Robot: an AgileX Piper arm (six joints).
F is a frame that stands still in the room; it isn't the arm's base.
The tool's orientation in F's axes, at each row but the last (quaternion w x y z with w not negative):
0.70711, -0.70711, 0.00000, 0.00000
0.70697, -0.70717, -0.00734, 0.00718
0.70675, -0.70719, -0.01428, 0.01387
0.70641, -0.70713, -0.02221, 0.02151
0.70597, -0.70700, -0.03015, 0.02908
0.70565, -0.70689, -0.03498, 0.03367
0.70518, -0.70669, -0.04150, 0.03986
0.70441, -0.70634, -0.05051, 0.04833
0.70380, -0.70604, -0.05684, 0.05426
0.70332, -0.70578, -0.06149, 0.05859
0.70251, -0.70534, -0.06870, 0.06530
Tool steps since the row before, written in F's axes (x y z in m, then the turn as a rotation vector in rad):
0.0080, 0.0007, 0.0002, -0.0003, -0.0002, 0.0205
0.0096, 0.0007, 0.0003, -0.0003, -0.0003, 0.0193
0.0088, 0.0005, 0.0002, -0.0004, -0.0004, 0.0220
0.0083, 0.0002, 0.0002, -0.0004, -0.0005, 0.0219
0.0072, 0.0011, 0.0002, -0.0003, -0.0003, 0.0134
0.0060, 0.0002, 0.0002, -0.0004, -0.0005, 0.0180
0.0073, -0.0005, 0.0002, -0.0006, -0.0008, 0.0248
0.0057, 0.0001, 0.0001, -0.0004, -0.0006, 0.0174
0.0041, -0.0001, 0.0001, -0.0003, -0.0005, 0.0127
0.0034, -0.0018, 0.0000, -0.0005, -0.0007, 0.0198
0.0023, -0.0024, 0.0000, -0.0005, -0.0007, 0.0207
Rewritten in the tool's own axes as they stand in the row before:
0.0080, -0.0002, 0.0007, -0.0003, -0.0205, -0.0002
0.0096, -0.0003, 0.0005, -0.0003, -0.0193, -0.0003
0.0088, -0.0002, 0.0001, -0.0004, -0.0220, -0.0004
0.0083, -0.0002, -0.0003, -0.0004, -0.0219, -0.0005
0.0073, -0.0002, 0.0005, -0.0003, -0.0134, -0.0003
0.0060, -0.0002, -0.0004, -0.0004, -0.0180, -0.0005
0.0072, -0.0002, -0.0013, -0.0006, -0.0248, -0.0008
0.0057, -0.0001, -0.0007, -0.0004, -0.0174, -0.0006
0.0040, -0.0001, -0.0007, -0.0003, -0.0127, -0.0005
0.0030, 0.0000, -0.0023, -0.0005, -0.0198, -0.0007
0.0018, 0.0000, -0.0028, -0.0005, -0.0207, -0.0007

